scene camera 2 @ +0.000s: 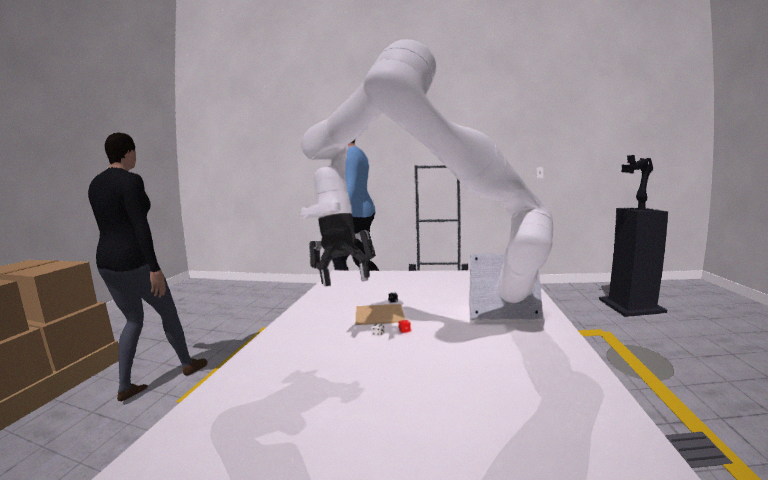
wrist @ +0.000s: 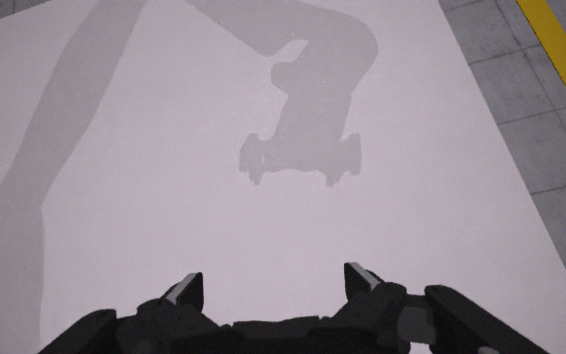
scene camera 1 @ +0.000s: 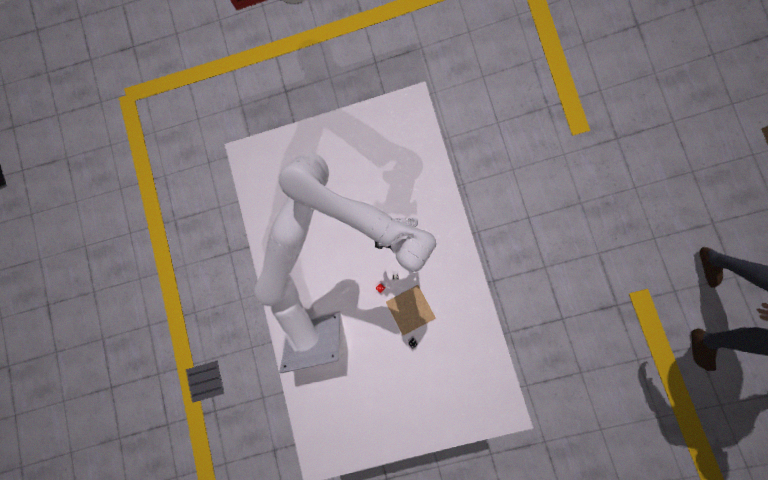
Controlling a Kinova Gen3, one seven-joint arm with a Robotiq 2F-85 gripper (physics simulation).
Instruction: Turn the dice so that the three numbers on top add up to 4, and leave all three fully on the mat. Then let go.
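Places are measured from the arm's base along level axes (x right, y back, z down), in centimetres.
Pixels of known places: gripper, fingertip midpoint: (scene camera 2: 345,283) (wrist: 274,283); arm's base, origin of the base link: (scene camera 2: 513,287) (scene camera 1: 305,339).
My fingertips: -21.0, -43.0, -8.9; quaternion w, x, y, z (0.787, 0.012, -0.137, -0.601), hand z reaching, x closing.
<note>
Ahead of a thing's pixels: the offset from my fingertips to its middle, as dx, dy, dz. Level surfaces: height alone.
A tan square mat {+25.2, +4.5, +17.2} (scene camera 1: 410,310) (scene camera 2: 379,314) lies on the white table. A red die {+13.5, +12.1, +16.1} (scene camera 1: 380,287) (scene camera 2: 404,326) and a white die {+11.6, +5.3, +16.1} (scene camera 1: 395,276) (scene camera 2: 377,328) sit off the mat, beside its near edge in scene view 2. A black die {+36.7, +8.1, +16.1} (scene camera 1: 412,342) (scene camera 2: 393,297) sits off the mat on its opposite side. The numbers on top are too small to read surely. My gripper (scene camera 2: 344,277) (wrist: 274,283) is open and empty, high above the table, pointing down. In scene view 1 the arm mostly hides it. No die shows in the wrist view.
The arm's base plate (scene camera 1: 325,348) (scene camera 2: 484,283) stands at one long side of the table {dz +17.4} (scene camera 1: 407,396) (scene camera 2: 396,430). The arm's shadows fall across the table and near the dice. A person (scene camera 2: 121,215) stands on the floor beyond the opposite side, near stacked boxes (scene camera 2: 62,294).
</note>
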